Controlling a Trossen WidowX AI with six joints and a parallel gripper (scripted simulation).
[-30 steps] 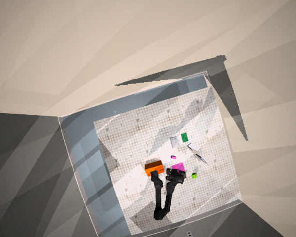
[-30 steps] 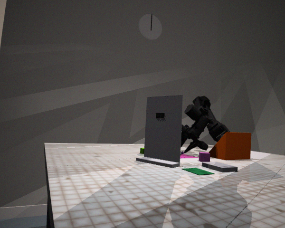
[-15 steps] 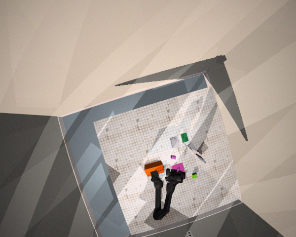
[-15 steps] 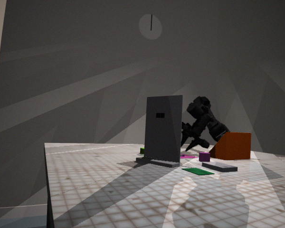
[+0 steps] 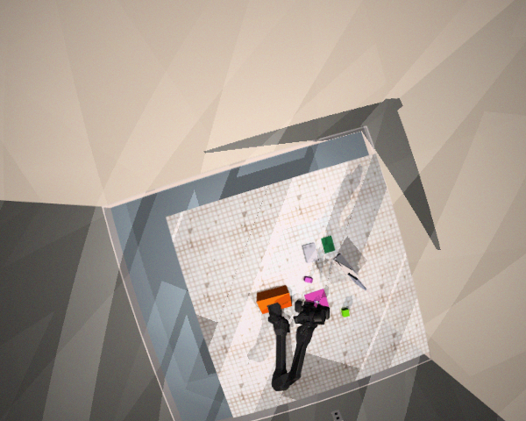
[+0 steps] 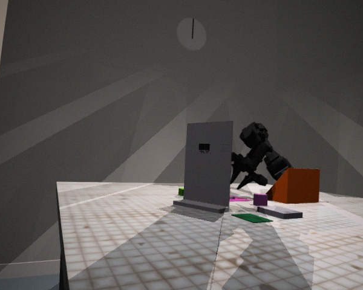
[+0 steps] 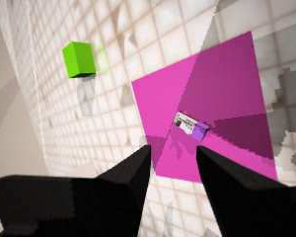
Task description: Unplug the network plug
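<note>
My gripper tip is 1 cm short of the purple network plug, 1 cm to the left of it and 4 cm above it. Round my gripper tip: small lime cube: 15 cm ahead, 12 cm to the right, 3 cm below; then upright panel: 22 cm ahead, 12 cm to the left, 7 cm above; then flat magenta square: 1 cm ahead, 1 cm to the right, 5 cm below.
</note>
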